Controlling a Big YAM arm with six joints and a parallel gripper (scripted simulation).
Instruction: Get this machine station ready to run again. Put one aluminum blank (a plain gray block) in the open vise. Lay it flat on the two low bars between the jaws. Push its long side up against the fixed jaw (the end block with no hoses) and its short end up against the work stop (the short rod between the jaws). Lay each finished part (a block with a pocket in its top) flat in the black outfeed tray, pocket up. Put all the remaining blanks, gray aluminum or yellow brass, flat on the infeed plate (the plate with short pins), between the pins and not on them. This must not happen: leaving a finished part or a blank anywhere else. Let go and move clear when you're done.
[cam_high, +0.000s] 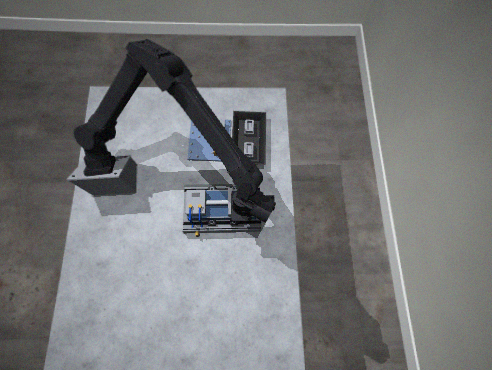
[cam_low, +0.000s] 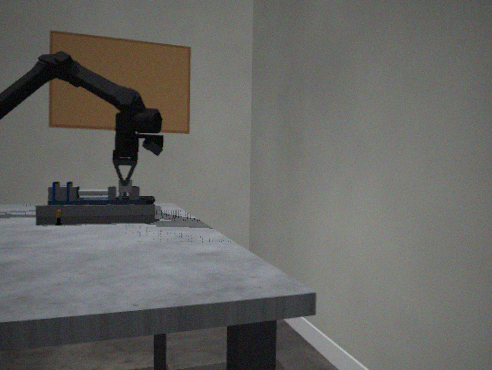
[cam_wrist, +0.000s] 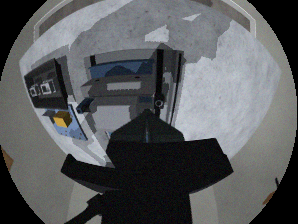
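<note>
The gray block lies 10 mm ahead of my hand, 40 mm to the left of it and 10 mm below it. From my hand the other things lie so: yellow brass blank (30 mm behind, 300 mm to the left, 80 mm below); vise (60 mm behind, 50 mm to the left, 70 mm below); blue infeed plate (70 mm behind, 350 mm to the left, 100 mm below).
</note>
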